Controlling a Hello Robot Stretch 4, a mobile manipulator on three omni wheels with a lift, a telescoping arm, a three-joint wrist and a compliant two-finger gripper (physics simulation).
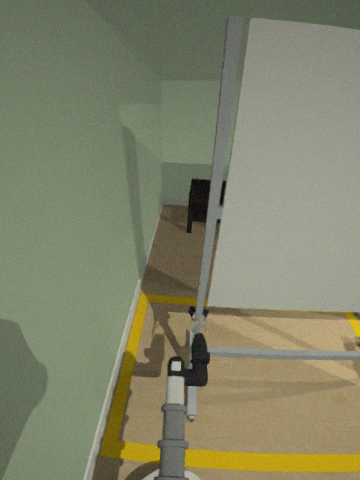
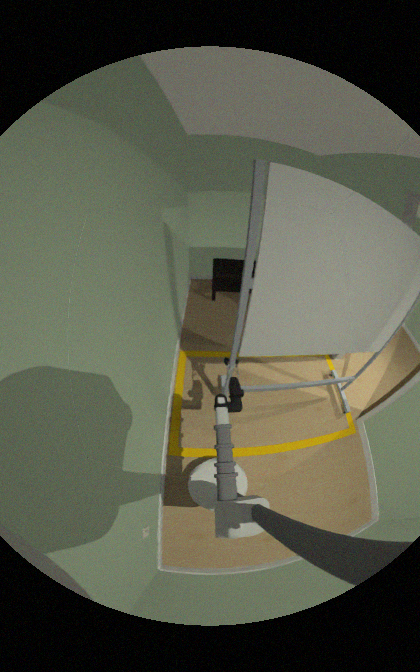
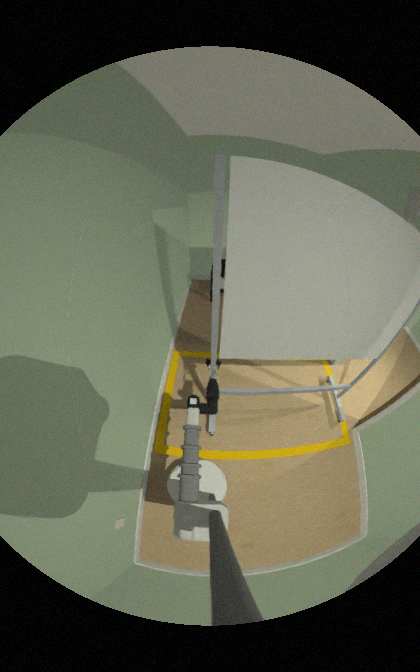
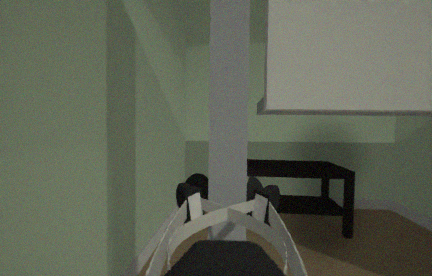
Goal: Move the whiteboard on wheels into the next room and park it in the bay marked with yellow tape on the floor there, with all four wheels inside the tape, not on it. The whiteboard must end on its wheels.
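Frame: origin at the robot's base, x ahead, y left, z up, level; centimetres.
Where they show: gripper, fingertip midpoint: (image 2: 229,357) (image 4: 220,190).
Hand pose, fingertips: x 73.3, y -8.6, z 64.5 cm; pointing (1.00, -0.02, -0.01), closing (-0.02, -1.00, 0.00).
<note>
Things, the pixels of their top centre, and the offset from my fingertips.
- left foot, middle of its top: (image 1: 192,367) (image 3: 212,401) dx -3.6, dy -1.6, dz -57.4 cm
- right foot, middle of its top: (image 3: 336,396) (image 2: 341,389) dx -7.8, dy -127.4, dz -57.4 cm
The whiteboard (image 1: 290,165) (image 2: 325,260) (image 3: 300,260) (image 4: 350,55) stands upright on its wheeled frame. My gripper (image 1: 199,313) (image 2: 231,361) (image 3: 213,364) (image 4: 220,190) is shut on its left post, one fingertip on each side. The yellow tape (image 1: 250,459) (image 2: 280,448) (image 3: 250,455) marks the bay under the frame. The left foot (image 1: 192,395) (image 3: 212,422) lies inside the tape, its near end short of the front strip. The right foot (image 2: 340,392) (image 3: 336,400) lies over the line of the right strip. The single wheels are too small or hidden to judge.
A green wall (image 1: 65,200) (image 2: 90,300) (image 3: 80,300) runs close along the left side of the bay. A black table (image 1: 201,200) (image 2: 227,275) (image 4: 300,167) stands beyond, near the far wall. My base (image 2: 200,482) (image 3: 212,480) is just in front of the front strip.
</note>
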